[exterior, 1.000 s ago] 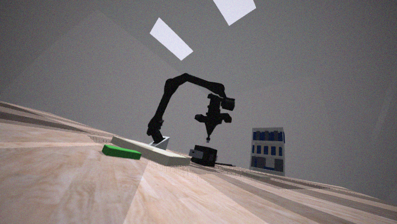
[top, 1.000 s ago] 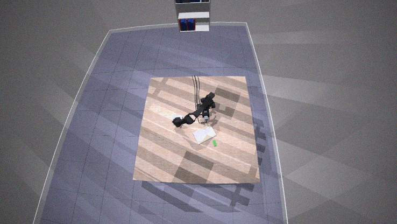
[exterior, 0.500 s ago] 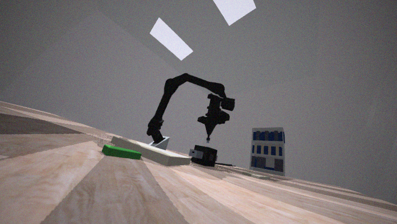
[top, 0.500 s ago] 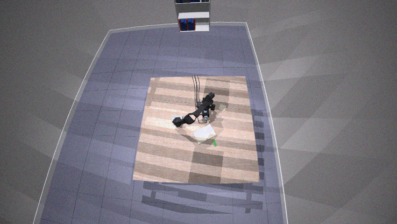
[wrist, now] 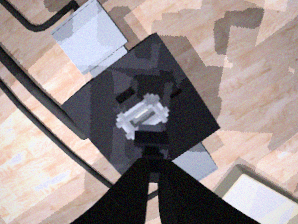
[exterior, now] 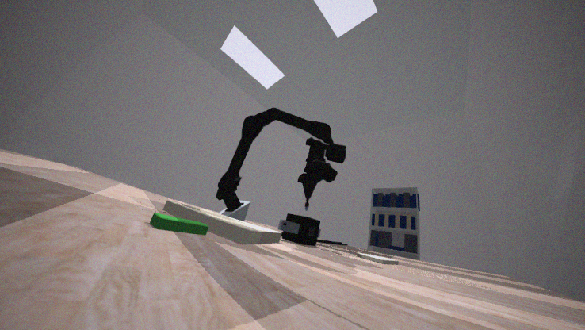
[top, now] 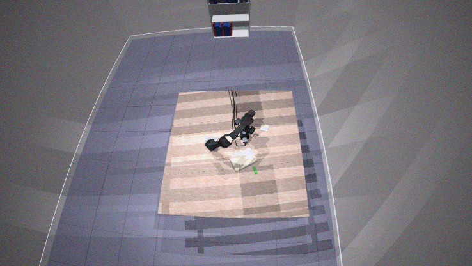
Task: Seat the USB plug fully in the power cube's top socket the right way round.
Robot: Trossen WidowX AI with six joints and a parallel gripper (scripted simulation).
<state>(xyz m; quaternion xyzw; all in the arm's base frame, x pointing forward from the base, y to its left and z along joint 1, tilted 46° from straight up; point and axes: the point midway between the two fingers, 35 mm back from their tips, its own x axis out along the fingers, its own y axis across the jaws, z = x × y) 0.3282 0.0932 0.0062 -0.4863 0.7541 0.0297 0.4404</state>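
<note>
Right now my gripper tip is 2 cm above the dark USB plug. From my gripper tip the other things lie so: USB socket (7 cm below); green block (6 cm ahead, 34 cm to the right, 13 cm below).
</note>
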